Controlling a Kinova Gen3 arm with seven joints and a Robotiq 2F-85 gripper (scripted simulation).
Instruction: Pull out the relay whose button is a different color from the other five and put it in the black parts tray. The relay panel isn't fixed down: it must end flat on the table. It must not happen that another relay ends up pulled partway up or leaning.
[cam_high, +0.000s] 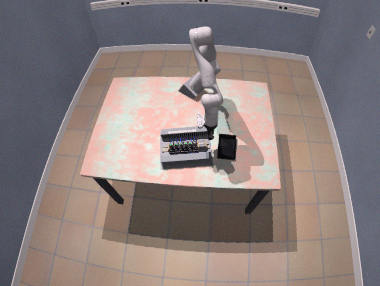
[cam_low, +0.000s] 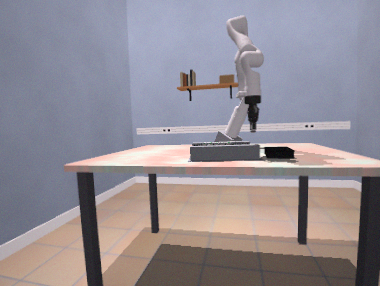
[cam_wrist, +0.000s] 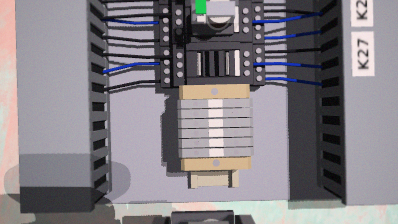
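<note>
My gripper is now 30 mm past the black parts tray, 110 mm to the right of it and 120 mm above it. Round my hand: grey relay panel (50 mm ahead, 140 mm to the right, 110 mm below).
</note>
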